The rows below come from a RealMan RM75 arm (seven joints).
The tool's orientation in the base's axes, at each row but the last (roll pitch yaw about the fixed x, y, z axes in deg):
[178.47, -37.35, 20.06]
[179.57, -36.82, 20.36]
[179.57, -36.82, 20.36]
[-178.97, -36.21, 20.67]
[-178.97, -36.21, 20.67]
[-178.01, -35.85, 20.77]
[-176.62, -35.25, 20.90]
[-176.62, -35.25, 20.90]
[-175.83, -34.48, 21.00]
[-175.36, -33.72, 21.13]
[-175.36, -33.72, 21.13]
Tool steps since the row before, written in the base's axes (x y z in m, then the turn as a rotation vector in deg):
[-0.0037, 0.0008, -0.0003, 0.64, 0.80, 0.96]
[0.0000, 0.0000, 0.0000, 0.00, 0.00, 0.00]
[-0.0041, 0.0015, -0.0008, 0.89, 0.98, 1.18]
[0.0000, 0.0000, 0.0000, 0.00, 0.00, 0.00]
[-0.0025, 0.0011, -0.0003, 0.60, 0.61, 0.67]
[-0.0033, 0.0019, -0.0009, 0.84, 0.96, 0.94]
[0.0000, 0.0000, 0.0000, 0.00, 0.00, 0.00]
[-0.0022, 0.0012, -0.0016, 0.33, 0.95, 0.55]
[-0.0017, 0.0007, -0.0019, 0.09, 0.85, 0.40]
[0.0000, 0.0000, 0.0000, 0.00, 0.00, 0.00]
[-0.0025, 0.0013, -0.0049, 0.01, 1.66, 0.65]
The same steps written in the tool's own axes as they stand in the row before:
[-0.0027, -0.0020, -0.0018, 1.28, -0.53, -0.25]
[0.0000, 0.0000, 0.0000, 0.00, 0.00, 0.00]
[-0.0031, -0.0028, -0.0014, 1.65, -0.61, -0.24]
[0.0000, 0.0000, 0.0000, 0.00, 0.00, 0.00]
[-0.0018, -0.0019, -0.0009, 1.02, -0.36, -0.08]
[-0.0025, -0.0030, -0.0006, 1.46, -0.60, -0.08]
[0.0000, 0.0000, 0.0000, 0.00, 0.00, 0.00]
[-0.0023, -0.0019, 0.0005, 0.85, -0.77, -0.03]
[-0.0022, -0.0012, 0.0009, 0.55, -0.77, -0.05]
[0.0000, 0.0000, 0.0000, 0.00, 0.00, 0.00]
[-0.0043, -0.0019, 0.0032, 0.87, -1.56, -0.08]

